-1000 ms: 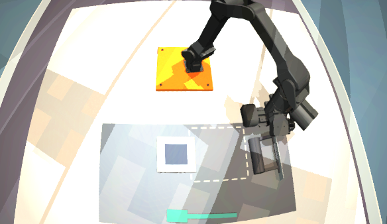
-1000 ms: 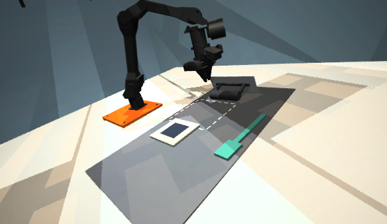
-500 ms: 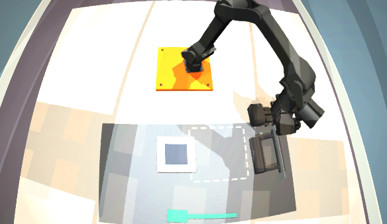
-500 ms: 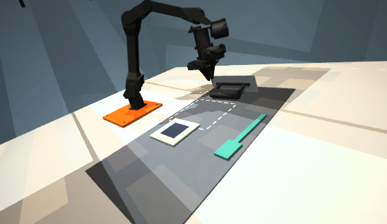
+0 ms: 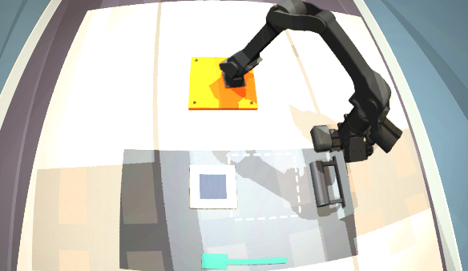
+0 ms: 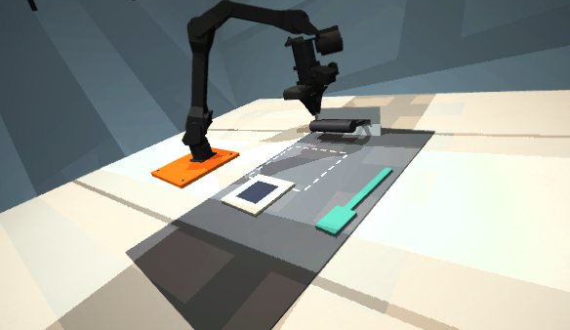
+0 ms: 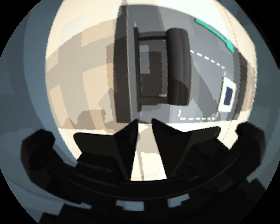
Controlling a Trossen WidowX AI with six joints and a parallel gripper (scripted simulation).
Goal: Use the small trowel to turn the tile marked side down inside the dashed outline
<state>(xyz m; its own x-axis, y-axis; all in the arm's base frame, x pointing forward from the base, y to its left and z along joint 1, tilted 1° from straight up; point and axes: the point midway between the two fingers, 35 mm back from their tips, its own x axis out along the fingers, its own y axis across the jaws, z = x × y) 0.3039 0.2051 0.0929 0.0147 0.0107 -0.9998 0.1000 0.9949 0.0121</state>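
Right now the small trowel is 60 mm ahead of my gripper tip, 30 mm to the right of it and 20 mm below it. The rest, counted from my gripper tip: teal flat tool 310 mm to the right, 220 mm ahead, 60 mm below; then grey mat 270 mm to the right, 90 mm ahead, 80 mm below; then tile 330 mm to the right, 60 mm below, 10 mm ahead.
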